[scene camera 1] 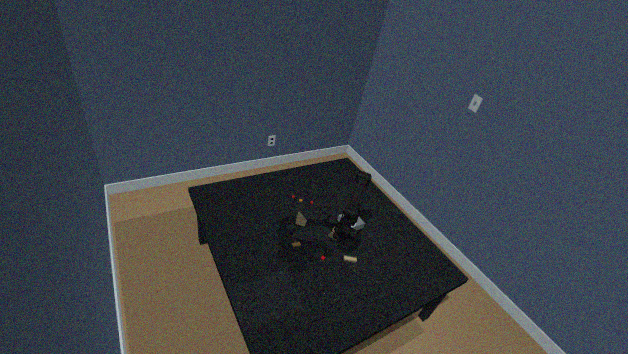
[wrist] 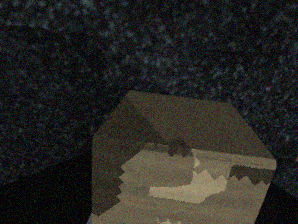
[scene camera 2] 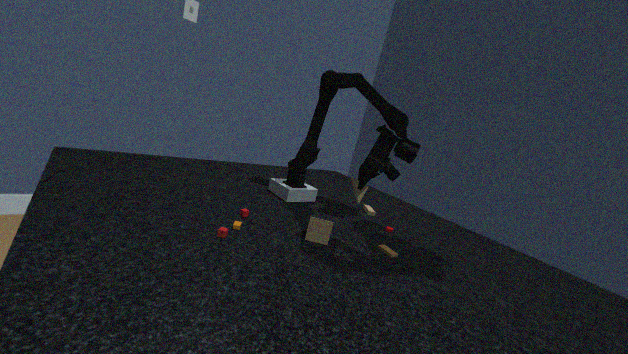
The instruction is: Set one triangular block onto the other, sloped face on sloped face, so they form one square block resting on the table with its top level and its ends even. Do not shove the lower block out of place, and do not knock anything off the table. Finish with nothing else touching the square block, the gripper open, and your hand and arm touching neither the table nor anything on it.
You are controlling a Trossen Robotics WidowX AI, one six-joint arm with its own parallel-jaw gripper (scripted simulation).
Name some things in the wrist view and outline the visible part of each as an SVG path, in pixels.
My gripper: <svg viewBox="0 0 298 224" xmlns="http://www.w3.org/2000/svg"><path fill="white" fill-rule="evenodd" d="M270 183L255 224L298 224L297 198L291 196L286 190L281 189L281 186ZM92 151L78 153L77 156L61 161L55 167L48 167L40 171L40 173L35 173L35 175L13 181L11 184L1 185L0 224L88 224L88 217L92 213Z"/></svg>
A tan triangular block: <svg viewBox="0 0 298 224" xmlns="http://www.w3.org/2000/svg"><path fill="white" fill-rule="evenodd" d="M94 133L92 140L92 224L255 224L259 209L261 209L267 189L269 189L271 179L273 179L274 171L277 169L277 161L275 161L274 156L267 151L266 145L259 140L253 129L246 124L241 113L234 108L233 104L223 103L223 101L194 99L194 97L164 95L164 93L132 91L132 89L129 89L120 100L120 103L114 107L114 111L110 113L105 123Z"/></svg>
